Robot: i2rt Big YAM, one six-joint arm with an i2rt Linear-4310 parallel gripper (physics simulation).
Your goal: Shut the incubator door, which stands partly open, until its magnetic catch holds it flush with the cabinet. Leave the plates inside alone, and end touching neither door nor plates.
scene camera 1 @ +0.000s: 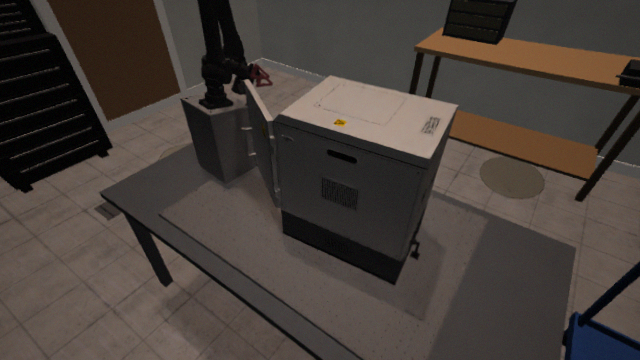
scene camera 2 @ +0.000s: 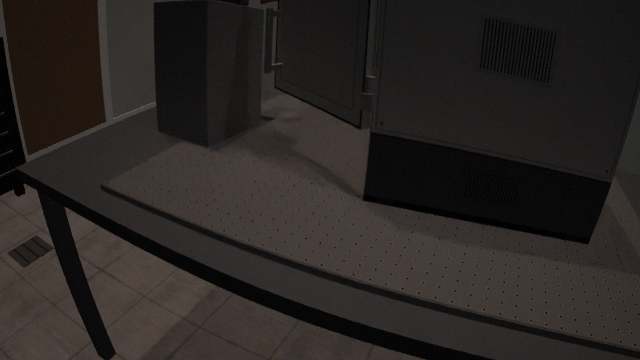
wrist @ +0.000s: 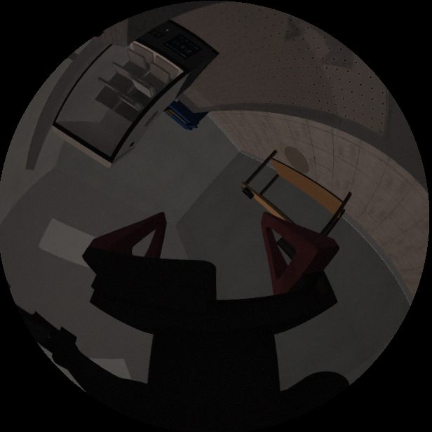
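Pixels of known places: gripper, fingertip midpoint: point(scene camera 1: 270, 80); arm's base, link origin: point(scene camera 1: 216, 104) point(scene camera 2: 210, 3).
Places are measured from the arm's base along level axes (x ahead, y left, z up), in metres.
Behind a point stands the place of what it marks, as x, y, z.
Note:
The incubator door point(scene camera 1: 261, 142) @(0.389, -0.052, 0.016) point(scene camera 2: 320, 55) @(0.383, -0.049, -0.096) stands wide open, swung out toward the arm's pedestal, with its bar handle point(scene camera 2: 270, 40) @(0.234, -0.023, -0.083) on the outer side. In the wrist view the door point(wrist: 44, 120) appears as a narrow grey strip. The white incubator cabinet point(scene camera 1: 367, 107) @(0.702, 0.137, 0.207) point(scene camera 2: 430, 100) @(0.616, -0.062, -0.133) point(wrist: 150, 117) has its front open in the wrist view, with pale plates point(wrist: 143, 85) inside. My gripper point(scene camera 1: 261, 76) @(0.039, 0.271, 0.039) point(wrist: 213, 217) is open and empty, held high beyond the door's top edge in scene camera 1. It appears apart from the door and plates; their exact gap is unclear.
The arm's grey pedestal point(scene camera 1: 220, 142) @(0.088, -0.062, -0.126) point(scene camera 2: 207, 75) @(0.089, -0.081, -0.171) stands close to the door's free edge. The cabinet rests on a perforated mat point(scene camera 1: 225, 235) @(0.369, -0.260, -0.343) point(scene camera 2: 300, 225) @(0.483, -0.230, -0.343) on the table point(scene camera 1: 505, 300) @(1.263, 0.271, -0.356) point(scene camera 2: 200, 250) @(0.395, -0.379, -0.356). A wooden bench point(scene camera 1: 525, 60) and a blue cart point(scene camera 1: 600, 342) stand farther off.

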